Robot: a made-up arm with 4 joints.
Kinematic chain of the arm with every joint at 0, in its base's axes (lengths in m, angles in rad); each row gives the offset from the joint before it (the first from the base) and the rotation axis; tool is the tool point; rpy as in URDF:
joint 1: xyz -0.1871 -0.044 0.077 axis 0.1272 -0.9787 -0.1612
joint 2: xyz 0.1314 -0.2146 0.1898 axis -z
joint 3: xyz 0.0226 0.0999 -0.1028 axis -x
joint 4: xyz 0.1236 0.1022 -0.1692 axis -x
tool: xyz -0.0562 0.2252 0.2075 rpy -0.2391 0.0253 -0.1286
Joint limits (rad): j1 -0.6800..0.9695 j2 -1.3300..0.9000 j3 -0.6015..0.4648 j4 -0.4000..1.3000
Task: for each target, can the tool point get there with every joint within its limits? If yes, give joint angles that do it. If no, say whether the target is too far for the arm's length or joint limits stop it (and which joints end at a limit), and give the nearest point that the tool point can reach.
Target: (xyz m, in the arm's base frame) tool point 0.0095 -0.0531 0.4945
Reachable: yes | joints 0.7525 0.5879 -0.0692 -0.1426
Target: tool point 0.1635 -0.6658 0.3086
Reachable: no: joint limits stop it (at a limit: joint 2, joint 3, joint 4) | nearest point 0.1342 -0.2005 0.4239 | short by 0.480 m
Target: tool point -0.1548 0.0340 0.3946
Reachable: yes | joints 0.3169 -0.3232 -0.4841 -0.2552
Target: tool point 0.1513 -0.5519 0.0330
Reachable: no: joint limits stop it (at a limit: joint 2, joint 3, joint 4) | nearest point 0.3453 -0.2099 0.1241 | short by 0.404 m
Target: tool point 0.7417 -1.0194 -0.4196
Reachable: no: too far | nearest point 0.3108 -0.1700 -0.1454 | short by 0.991 m
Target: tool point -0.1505 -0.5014 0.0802
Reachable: no: joint limits stop it (at a limit: joint 1, joint 2, joint 3, joint 4) | nearest point -0.2800 -0.0910 0.2616 | short by 0.467 m
